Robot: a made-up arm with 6 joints.
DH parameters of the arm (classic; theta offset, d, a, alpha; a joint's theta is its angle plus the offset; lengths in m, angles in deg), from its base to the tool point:
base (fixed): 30.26 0 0.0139 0
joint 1: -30.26 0.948 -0.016 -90
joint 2: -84.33 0 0.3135 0
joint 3: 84.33 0.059 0.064 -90
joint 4: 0 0.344 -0.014 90
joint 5: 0 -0.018 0.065 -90
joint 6: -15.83 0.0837 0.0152 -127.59
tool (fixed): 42.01 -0.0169 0 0
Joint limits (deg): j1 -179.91..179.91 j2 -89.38..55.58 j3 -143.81..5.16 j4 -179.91..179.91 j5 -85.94..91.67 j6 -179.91..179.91
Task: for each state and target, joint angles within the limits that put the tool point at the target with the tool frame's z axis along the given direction. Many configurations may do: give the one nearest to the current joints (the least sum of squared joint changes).
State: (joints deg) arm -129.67 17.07 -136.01 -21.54 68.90 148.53
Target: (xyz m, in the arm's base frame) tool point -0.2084 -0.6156 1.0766 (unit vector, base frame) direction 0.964 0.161 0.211
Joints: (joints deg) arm -108.66 48.49 -131.17 -24.01 72.72 172.22
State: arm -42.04 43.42 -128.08 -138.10 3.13 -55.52
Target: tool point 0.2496 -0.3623 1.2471 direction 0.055 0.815 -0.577
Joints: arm -67.35 -2.72 -83.04 -159.65 -5.82 -65.24
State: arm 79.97 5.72 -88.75 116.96 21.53 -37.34
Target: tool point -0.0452 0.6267 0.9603 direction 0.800 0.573 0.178
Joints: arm 83.35 44.64 -105.63 61.61 67.30 -79.45
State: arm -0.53 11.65 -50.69 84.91 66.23 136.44
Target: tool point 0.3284 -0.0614 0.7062 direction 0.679 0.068 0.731
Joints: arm -24.10 45.39 -56.22 44.30 48.47 175.89
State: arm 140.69 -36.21 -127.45 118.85 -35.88 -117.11
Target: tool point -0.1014 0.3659 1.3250 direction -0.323 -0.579 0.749
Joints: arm 112.55 4.47 -100.18 89.71 -64.35 -158.54
